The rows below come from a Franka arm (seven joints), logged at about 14 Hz.
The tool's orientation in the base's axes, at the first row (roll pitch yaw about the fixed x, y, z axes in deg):
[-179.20, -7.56, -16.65]
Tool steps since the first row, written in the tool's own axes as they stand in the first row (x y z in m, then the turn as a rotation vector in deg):
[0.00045, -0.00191, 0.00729, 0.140, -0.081, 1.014]
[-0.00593, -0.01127, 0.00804, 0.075, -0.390, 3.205]
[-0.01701, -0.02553, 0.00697, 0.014, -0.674, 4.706]
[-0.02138, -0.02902, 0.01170, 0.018, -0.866, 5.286]
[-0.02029, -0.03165, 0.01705, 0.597, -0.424, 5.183]
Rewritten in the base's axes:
[0.00192, 0.00153, -0.00714, 0.288, 0.013, -0.986]
[-0.00138, 0.01229, -0.00859, 0.599, 0.275, -3.162]
[-0.00798, 0.02913, -0.00879, 0.817, 0.528, -4.653]
[-0.01052, 0.03360, -0.01401, 0.951, 0.696, -5.225]
[-0.00804, 0.03569, -0.01913, 1.362, 0.111, -5.053]

